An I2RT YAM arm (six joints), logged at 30 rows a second.
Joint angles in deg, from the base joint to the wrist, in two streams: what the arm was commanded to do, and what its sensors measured. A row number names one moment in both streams.
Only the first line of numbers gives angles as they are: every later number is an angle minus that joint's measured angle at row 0.
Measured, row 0:
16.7 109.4 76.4 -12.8 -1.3 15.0
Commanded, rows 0 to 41:
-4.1 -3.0 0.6 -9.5 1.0 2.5
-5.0 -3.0 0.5 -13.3 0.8 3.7
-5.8 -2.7 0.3 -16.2 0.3 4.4
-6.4 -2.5 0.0 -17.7 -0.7 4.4
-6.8 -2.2 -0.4 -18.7 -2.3 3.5
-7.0 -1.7 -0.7 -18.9 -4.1 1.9
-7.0 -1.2 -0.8 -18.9 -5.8 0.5
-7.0 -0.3 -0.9 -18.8 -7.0 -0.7
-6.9 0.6 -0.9 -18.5 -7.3 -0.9
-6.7 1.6 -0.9 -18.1 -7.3 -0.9
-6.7 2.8 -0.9 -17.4 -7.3 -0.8
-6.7 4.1 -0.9 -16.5 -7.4 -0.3
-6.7 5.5 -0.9 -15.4 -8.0 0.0
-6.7 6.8 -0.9 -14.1 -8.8 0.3
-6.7 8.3 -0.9 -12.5 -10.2 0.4
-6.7 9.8 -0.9 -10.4 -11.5 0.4
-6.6 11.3 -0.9 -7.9 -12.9 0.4
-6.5 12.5 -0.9 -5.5 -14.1 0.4
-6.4 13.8 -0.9 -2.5 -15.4 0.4
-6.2 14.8 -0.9 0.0 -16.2 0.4
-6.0 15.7 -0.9 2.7 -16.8 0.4
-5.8 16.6 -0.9 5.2 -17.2 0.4
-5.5 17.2 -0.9 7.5 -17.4 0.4
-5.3 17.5 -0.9 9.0 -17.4 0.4
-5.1 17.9 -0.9 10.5 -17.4 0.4
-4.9 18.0 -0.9 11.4 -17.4 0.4
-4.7 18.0 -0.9 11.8 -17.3 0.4
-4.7 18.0 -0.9 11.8 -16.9 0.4
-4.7 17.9 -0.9 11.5 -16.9 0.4
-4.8 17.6 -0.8 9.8 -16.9 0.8
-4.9 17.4 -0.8 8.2 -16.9 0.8
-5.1 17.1 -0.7 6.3 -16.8 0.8
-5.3 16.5 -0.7 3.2 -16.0 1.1
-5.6 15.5 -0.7 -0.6 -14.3 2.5
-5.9 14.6 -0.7 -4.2 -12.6 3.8
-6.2 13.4 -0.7 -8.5 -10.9 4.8
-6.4 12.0 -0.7 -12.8 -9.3 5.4
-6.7 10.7 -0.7 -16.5 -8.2 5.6
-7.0 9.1 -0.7 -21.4 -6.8 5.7
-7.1 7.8 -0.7 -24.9 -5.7 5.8
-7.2 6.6 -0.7 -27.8 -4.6 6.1
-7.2 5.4 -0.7 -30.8 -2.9 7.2
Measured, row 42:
-6.4 7.5 0.4 -27.5 -10.1 4.6
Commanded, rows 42 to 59:
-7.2 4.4 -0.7 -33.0 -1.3 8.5
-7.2 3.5 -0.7 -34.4 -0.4 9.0
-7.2 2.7 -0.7 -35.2 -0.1 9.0
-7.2 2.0 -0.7 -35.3 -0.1 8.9
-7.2 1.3 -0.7 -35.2 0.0 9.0
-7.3 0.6 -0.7 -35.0 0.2 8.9
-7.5 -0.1 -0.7 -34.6 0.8 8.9
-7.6 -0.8 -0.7 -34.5 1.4 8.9
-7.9 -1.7 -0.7 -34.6 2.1 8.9
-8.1 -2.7 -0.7 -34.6 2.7 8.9
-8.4 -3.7 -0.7 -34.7 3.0 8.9
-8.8 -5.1 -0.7 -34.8 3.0 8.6
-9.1 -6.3 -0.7 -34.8 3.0 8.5
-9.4 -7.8 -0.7 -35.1 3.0 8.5
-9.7 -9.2 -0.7 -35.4 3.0 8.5
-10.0 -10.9 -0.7 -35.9 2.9 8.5
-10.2 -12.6 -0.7 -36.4 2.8 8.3
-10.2 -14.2 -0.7 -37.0 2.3 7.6
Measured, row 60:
-9.5 -9.2 -0.6 -36.1 1.5 8.0
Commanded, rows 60 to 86:
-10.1 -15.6 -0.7 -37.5 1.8 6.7
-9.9 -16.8 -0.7 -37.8 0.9 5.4
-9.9 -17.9 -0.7 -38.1 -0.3 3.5
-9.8 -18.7 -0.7 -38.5 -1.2 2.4
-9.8 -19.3 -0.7 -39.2 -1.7 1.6
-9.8 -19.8 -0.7 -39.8 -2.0 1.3
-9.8 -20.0 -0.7 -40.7 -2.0 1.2
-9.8 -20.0 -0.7 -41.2 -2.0 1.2
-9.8 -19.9 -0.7 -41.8 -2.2 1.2
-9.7 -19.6 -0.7 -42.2 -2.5 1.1
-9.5 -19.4 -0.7 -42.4 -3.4 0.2
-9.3 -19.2 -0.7 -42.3 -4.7 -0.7
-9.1 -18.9 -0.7 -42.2 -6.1 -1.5
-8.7 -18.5 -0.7 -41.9 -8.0 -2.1
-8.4 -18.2 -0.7 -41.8 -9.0 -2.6
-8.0 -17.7 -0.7 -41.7 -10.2 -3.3
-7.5 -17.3 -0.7 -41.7 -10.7 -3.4
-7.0 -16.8 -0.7 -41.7 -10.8 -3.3
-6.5 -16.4 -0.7 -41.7 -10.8 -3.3
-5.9 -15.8 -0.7 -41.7 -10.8 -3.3
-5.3 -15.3 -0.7 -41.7 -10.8 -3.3
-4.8 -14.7 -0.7 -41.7 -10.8 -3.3
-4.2 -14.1 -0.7 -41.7 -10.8 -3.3
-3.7 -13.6 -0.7 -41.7 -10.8 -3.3
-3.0 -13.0 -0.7 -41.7 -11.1 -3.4
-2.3 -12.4 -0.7 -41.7 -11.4 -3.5
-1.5 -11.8 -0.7 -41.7 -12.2 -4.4
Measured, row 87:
-3.5 -13.4 -0.6 -41.7 -10.0 -2.9
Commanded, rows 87 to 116:
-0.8 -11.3 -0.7 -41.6 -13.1 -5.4
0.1 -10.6 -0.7 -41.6 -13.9 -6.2
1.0 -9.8 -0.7 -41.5 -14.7 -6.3
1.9 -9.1 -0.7 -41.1 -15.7 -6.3
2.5 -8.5 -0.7 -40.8 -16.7 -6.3
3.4 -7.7 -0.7 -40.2 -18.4 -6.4
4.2 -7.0 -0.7 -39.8 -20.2 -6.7
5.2 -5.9 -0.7 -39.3 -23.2 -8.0
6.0 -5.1 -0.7 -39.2 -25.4 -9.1
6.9 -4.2 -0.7 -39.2 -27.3 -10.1
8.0 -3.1 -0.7 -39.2 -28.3 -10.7
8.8 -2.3 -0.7 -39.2 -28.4 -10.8
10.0 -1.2 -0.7 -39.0 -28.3 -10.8
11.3 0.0 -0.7 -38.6 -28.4 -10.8
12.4 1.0 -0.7 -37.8 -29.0 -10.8
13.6 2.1 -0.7 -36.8 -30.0 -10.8
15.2 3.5 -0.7 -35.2 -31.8 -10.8
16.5 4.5 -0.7 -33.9 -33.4 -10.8
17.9 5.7 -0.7 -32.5 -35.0 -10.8
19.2 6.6 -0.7 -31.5 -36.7 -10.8
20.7 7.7 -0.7 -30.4 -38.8 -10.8
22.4 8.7 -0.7 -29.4 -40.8 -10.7
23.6 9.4 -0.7 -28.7 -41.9 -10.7
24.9 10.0 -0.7 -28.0 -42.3 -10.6
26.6 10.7 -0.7 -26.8 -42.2 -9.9
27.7 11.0 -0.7 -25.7 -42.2 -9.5
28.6 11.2 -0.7 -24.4 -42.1 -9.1
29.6 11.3 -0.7 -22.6 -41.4 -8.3
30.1 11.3 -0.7 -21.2 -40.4 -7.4
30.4 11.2 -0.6 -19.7 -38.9 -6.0
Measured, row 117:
29.1 10.7 -0.7 -21.7 -38.8 -8.8
